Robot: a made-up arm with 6 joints.
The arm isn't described. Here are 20 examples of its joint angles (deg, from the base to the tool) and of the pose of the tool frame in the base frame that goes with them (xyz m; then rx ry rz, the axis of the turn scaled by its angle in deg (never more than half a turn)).
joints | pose
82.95 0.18 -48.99 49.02 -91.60 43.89 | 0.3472 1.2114 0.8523 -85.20 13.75 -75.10
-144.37 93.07 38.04 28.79 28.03 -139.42 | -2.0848 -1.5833 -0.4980 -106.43 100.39 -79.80
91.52 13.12 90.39 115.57 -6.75 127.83 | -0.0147 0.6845 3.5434 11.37 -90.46 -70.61
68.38 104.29 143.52 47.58 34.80 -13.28 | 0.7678 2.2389 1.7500 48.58 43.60 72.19
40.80 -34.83 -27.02 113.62 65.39 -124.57 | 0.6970 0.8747 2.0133 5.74 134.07 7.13
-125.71 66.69 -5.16 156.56 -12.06 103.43 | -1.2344 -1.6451 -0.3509 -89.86 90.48 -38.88
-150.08 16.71 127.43 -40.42 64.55 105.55 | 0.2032 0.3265 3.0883 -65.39 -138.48 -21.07
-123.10 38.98 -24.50 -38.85 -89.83 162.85 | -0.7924 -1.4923 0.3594 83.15 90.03 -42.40
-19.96 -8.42 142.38 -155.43 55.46 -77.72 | -1.2708 0.3126 2.6327 54.55 -85.12 -75.84
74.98 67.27 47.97 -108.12 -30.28 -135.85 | 0.6681 2.8577 0.8970 -14.46 9.93 40.81
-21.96 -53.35 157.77 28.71 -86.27 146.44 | -1.8251 0.5955 0.6994 60.60 -110.31 -99.32
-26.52 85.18 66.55 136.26 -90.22 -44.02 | 2.4432 -1.4496 0.7556 37.00 -57.27 -127.18
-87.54 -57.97 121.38 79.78 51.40 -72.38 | 0.0828 2.3039 1.1373 -55.64 -50.73 -17.90
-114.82 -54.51 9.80 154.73 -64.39 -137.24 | 0.0208 0.3975 2.9959 7.17 -106.62 -31.99
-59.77 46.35 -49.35 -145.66 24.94 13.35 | 0.4206 -0.9420 -0.1398 -70.37 71.72 17.19
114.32 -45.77 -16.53 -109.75 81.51 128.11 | 0.0000 0.6734 2.3996 58.46 97.22 -18.95
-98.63 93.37 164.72 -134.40 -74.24 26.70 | -0.0889 -1.5048 2.2082 78.63 61.79 8.52
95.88 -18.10 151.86 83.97 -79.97 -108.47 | 0.4040 -1.5318 1.9159 -48.83 -28.35 -67.68
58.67 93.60 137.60 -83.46 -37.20 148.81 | 1.1339 2.0828 1.9678 26.03 20.45 46.68
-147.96 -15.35 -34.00 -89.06 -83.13 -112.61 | -1.0882 -0.9494 1.6283 -27.00 13.05 -125.47
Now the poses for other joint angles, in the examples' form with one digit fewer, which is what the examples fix.
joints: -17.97 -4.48 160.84 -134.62 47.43 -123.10
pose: -1.404 0.244 2.200 91.5 -96.2 -28.3
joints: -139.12 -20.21 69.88 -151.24 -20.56 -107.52
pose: 0.323 0.277 3.493 -79.9 -104.2 -114.9
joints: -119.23 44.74 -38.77 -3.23 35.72 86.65
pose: -0.847 -1.451 -0.019 -73.0 -44.0 141.6
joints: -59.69 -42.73 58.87 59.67 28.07 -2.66
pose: -0.506 1.034 3.162 12.7 -77.1 -30.4
